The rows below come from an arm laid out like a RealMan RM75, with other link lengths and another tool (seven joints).
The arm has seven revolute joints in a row. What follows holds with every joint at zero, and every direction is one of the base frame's. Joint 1 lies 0.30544 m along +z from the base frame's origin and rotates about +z. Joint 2 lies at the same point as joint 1 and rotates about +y. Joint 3 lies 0.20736 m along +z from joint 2 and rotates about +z. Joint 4 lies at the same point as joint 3 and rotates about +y. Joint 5 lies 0.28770 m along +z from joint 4 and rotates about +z. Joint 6 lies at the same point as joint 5 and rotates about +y. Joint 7 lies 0.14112 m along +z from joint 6 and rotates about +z. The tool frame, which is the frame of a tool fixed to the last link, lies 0.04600 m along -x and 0.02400 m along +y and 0.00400 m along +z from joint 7; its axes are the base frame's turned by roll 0.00, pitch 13.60 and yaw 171.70 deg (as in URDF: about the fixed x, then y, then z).
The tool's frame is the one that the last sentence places.
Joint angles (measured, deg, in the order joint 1, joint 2, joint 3, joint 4, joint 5, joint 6, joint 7), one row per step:
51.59, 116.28, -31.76, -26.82, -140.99, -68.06, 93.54
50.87, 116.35, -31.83, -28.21, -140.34, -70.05, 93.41
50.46, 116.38, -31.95, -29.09, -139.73, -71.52, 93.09
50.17, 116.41, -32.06, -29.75, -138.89, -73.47, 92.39
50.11, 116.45, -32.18, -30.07, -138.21, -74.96, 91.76
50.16, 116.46, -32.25, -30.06, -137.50, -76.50, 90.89
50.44, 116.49, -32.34, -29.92, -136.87, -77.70, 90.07
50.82, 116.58, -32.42, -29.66, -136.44, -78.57, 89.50
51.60, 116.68, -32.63, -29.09, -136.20, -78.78, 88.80
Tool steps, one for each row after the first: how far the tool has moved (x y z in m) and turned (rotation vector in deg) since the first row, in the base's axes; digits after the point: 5 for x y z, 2 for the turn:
-0.00046, -0.00291, 0.00592, -0.46, 0.88, 0.45
-0.00183, -0.00521, 0.00972, -0.88, 1.55, 1.09
-0.00482, -0.00892, 0.01257, -1.78, 2.57, 2.21
-0.00820, -0.01188, 0.01377, -2.61, 3.41, 3.28
-0.01185, -0.01547, 0.01388, -3.65, 4.37, 4.52
-0.01654, -0.01805, 0.01329, -4.55, 5.18, 5.84
-0.02114, -0.02004, 0.01163, -5.40, 5.85, 6.87
-0.02729, -0.02061, 0.00799, -6.09, 6.06, 8.16

